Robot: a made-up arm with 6 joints. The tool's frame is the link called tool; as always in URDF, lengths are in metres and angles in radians.
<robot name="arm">
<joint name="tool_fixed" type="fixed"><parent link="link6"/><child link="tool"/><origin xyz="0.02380 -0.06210 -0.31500" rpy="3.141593 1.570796 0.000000"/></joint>
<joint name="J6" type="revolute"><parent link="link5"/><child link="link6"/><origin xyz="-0.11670 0.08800 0.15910" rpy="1.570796 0.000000 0.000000"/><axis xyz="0 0 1"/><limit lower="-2.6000" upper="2.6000"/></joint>
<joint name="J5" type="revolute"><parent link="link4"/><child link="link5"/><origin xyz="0.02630 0.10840 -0.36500" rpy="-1.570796 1.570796 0.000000"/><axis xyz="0 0 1"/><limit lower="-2.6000" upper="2.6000"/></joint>
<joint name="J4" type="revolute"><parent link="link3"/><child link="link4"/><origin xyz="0.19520 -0.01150 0.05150" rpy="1.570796 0.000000 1.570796"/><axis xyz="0 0 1"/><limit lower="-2.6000" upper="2.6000"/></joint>
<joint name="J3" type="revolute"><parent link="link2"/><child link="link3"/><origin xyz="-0.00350 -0.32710 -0.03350" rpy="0.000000 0.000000 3.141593"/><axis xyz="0 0 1"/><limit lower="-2.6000" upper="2.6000"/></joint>
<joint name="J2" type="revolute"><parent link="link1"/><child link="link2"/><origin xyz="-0.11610 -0.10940 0.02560" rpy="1.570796 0.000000 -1.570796"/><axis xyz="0 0 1"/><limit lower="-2.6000" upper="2.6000"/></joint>
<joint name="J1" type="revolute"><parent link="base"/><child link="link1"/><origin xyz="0.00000 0.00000 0.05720" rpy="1.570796 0.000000 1.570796"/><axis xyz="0 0 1"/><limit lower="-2.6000" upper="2.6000"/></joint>
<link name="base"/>
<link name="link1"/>
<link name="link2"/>
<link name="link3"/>
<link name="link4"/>
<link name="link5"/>
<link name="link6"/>
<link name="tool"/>
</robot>
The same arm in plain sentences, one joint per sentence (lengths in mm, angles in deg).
The arm has six revolute joints in a row. What follows holds with every joint at zero, and every direction is one of the base frame's. The first joint sits 57.2 mm along +z from the base frame's origin and turns about +x, from -148.97 to 148.97 deg. The second joint sits 25.6 mm along +x and 116.1 mm along -y and 109.4 mm along -z from the first joint and turns about -y, from -148.97 to 148.97 deg. The third joint sits 327.1 mm along -x and 33.5 mm along +y and 3.5 mm along +z from the second joint and turns about -y, from -148.97 to 148.97 deg. The fourth joint sits 11.5 mm along +x and 51.5 mm along -y and 195.2 mm along +z from the third joint and turns about +z, from -148.97 to 148.97 deg. The fifth joint sits 26.3 mm along -x and 108.4 mm along -y and 365 mm along -z from the fourth joint and turns about -y, from -148.97 to 148.97 deg. The sixth joint sits 88 mm along +x and 159.1 mm along -y and 116.7 mm along +z from the fifth joint and turns about -x, from -148.97 to 148.97 deg. The tool frame, which is the frame that the pose is given for, sits 315 mm along +x and 62.1 mm along +y and 23.8 mm along -z from the sixth joint; its axes are the base frame's turned by roll 0, pitch 0 and yaw 0 deg (as in URDF: about the fixed x, then y, then z).
